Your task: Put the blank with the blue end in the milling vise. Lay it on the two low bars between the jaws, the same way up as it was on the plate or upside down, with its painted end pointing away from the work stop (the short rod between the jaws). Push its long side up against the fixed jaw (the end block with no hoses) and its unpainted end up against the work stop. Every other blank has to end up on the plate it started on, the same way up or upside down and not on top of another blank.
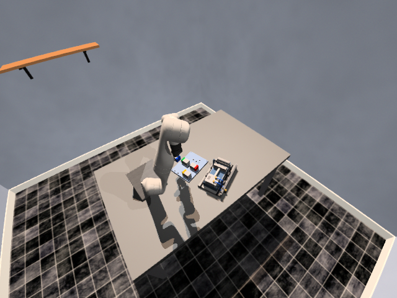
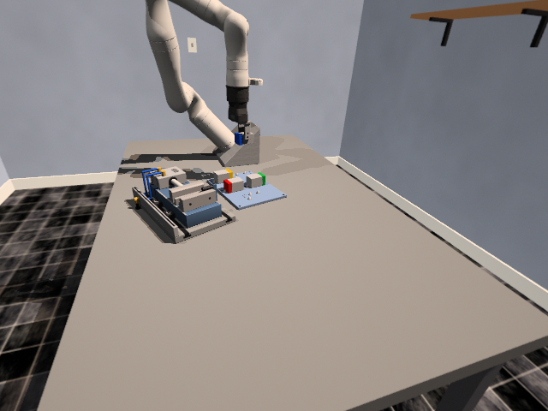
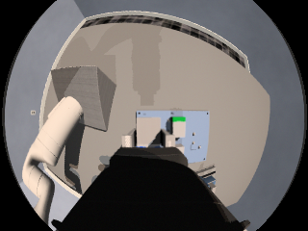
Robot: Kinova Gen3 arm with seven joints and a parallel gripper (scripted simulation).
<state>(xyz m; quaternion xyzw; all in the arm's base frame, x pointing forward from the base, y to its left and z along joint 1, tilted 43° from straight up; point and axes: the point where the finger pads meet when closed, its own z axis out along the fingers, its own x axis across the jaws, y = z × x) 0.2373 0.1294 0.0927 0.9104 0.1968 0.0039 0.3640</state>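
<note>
The fixed jaw is 320 mm ahead of my hand, 170 mm to the right of it and 100 mm below it. Also, from my hand: yellow-ended blank 30 mm ahead, 80 mm to the right, 150 mm below; blue-ended blank 20 mm below; green-ended blank 80 mm ahead, 30 mm to the left, 150 mm below.
</note>
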